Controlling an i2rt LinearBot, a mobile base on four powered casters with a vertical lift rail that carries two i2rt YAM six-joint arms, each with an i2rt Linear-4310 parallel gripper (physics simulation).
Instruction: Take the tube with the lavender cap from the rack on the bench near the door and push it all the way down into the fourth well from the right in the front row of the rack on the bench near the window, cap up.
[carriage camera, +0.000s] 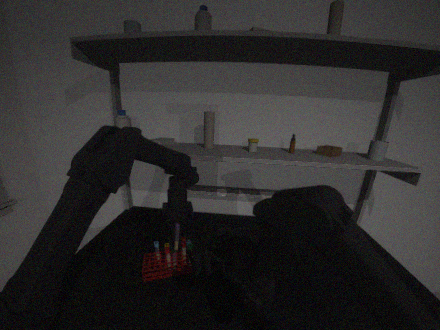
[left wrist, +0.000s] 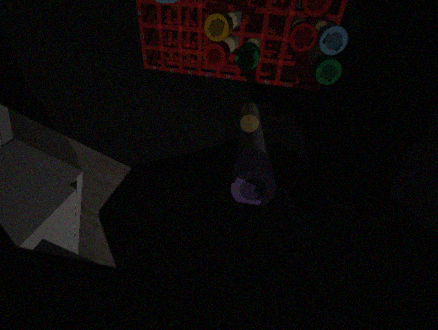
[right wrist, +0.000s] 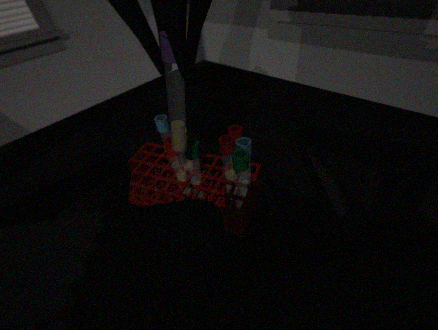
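A tube with a lavender cap is held cap up, near upright, its tan lower end above the level of the red rack's top. My left gripper is shut on this tube near its cap. The red rack stands on the dark bench top. In the left wrist view the tube shows beside the rack's lower edge; in the right wrist view it overlaps the rack's far side. My right gripper is open and empty beside the rack, very dark. Row alignment cannot be told.
The rack holds several tubes, with blue, red, green and yellow caps. A shelf with bottles and jars runs behind the bench. A slatted window shows at upper left.
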